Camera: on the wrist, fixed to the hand. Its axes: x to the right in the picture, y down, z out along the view.
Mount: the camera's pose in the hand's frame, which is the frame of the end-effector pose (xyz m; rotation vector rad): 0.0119 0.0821 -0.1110 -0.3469 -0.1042 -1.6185
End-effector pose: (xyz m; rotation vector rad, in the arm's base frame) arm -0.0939 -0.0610 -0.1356 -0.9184 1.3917 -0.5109
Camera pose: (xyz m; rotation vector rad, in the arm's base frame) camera -0.2162 -0.0503 -0.1999 -2.2495 0.3485 -1.3732
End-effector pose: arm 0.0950 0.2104 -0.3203 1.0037 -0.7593 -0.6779
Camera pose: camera 0.2041 0.2856 -0.2797 1.1197 0.2835 -2.1550
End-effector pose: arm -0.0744 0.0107 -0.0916 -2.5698 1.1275 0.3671
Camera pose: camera -0.1158 -0.0920 -0.0083 -2.7181 -1.2186 0.2314
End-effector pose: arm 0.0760 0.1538 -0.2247 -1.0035 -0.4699 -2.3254
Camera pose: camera 0.0586 0.0284 -0.2811 0.5072 0.6448 1.9242
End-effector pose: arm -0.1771 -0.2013 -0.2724 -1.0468 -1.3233 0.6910
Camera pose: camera -0.0543 -0.1807 -0.3333 0.0614 -1.8807 -0.7293
